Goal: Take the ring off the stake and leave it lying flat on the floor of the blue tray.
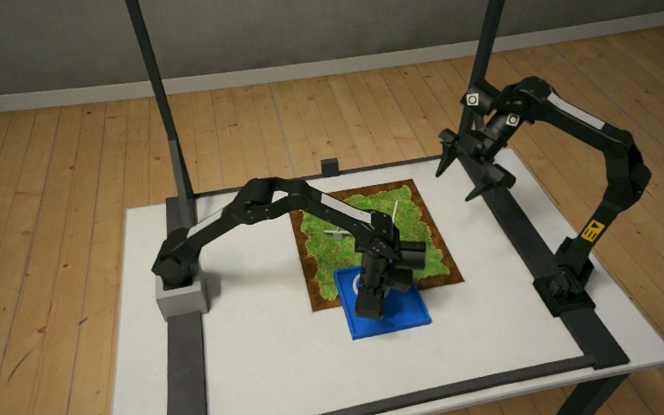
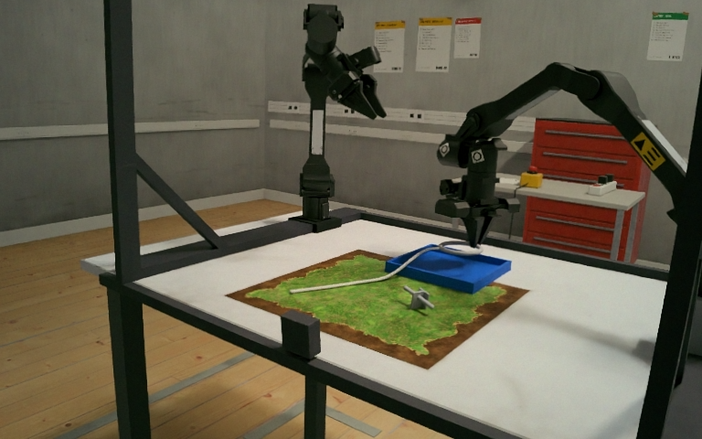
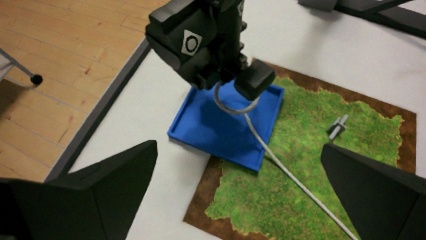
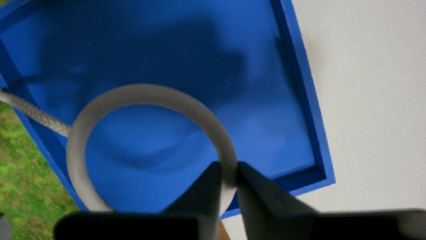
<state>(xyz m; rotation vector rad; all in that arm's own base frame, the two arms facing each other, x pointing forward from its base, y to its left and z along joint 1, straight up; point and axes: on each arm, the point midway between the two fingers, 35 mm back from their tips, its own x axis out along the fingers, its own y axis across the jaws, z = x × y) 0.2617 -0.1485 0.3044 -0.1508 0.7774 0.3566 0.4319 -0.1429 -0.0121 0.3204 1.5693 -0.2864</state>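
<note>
My right hand is 4 cm past the ring, 3 cm above it and 1 cm to the right of it. Round my right hand: grey stake 24 cm behind, 7 cm to the right, 7 cm below; blue tray 8 cm below, 4 cm behind, 3 cm to the left; grass mat 24 cm behind, 10 cm below, 1 cm to the left.
</note>
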